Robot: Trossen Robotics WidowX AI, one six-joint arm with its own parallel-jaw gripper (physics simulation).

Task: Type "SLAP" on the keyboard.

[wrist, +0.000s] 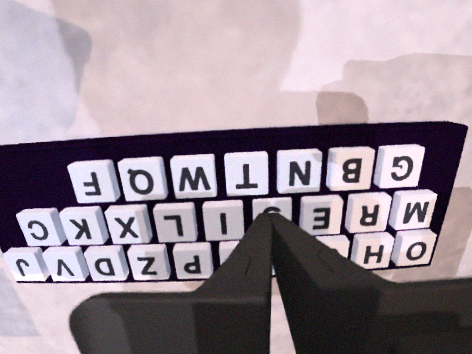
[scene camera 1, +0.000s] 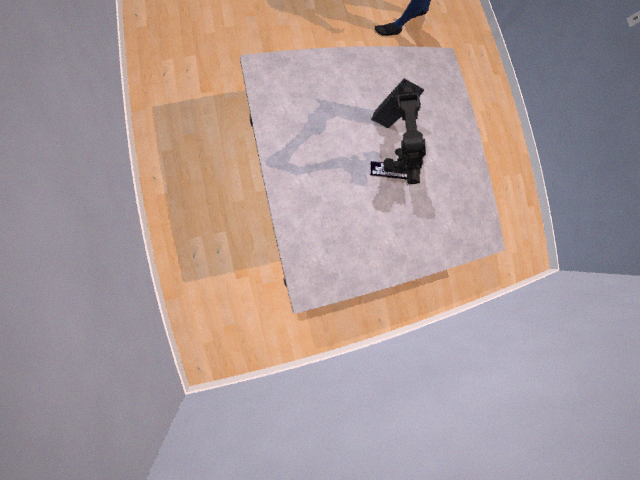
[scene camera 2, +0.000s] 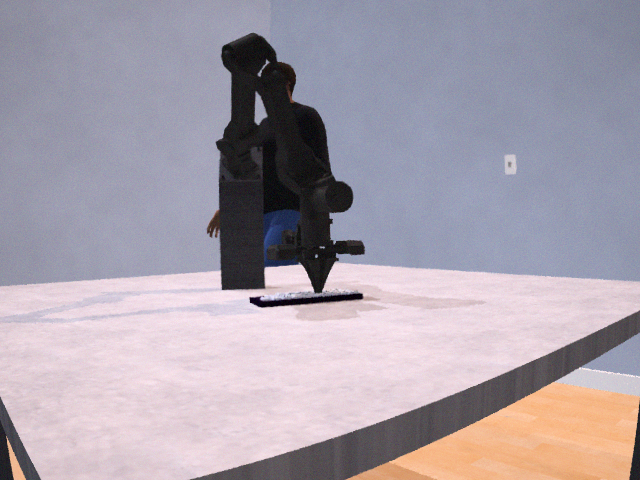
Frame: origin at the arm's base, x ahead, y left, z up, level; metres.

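Seen in the pictures: gripper, fingertip midpoint: (wrist: 268, 222) (scene camera 1: 395, 171) (scene camera 2: 318, 294); arm's base, origin of the base link: (scene camera 1: 407, 93) (scene camera 2: 239, 163).
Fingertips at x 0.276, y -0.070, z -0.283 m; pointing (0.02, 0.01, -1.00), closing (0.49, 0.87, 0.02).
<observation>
Offsets run from my fingertips to a thing's middle. "*": to the spot under its first point. Level surfaces: height alone.
A dark keyboard {* dx -0.072, dy -0.082, dz -0.002 m} (scene camera 1: 375, 164) (scene camera 2: 268, 302) (wrist: 35, 172) with three rows of white keys lies flat on the table. Its letters are upside down in the wrist view. My gripper (scene camera 2: 318, 290) (wrist: 268, 222) is shut and empty, pointing down. Its tips are over the S key {dx -0.001, dy +0.003, dz -0.002 m} (wrist: 285, 205) in the middle row and cover most of its letter. In scene camera 2 the tips reach down to the keys; I cannot tell whether S is pressed. The L key {dx -0.021, dy -0.033, dz +0.001 m} (wrist: 175, 222) is two keys left of S, past I. The P key {dx -0.001, dy -0.038, dz +0.001 m} (wrist: 192, 262) is in the bottom row. The A key's letter cannot be read; the fingers hide part of that row.
The arm's dark pedestal (scene camera 1: 392, 105) (scene camera 2: 241, 235) stands on the grey table {dz -0.013 m} (scene camera 1: 330, 248) (scene camera 2: 258, 382) behind the keyboard. A person (scene camera 1: 413, 11) (scene camera 2: 310, 129) stands beyond the table, partly hidden by the arm in scene camera 2.
</observation>
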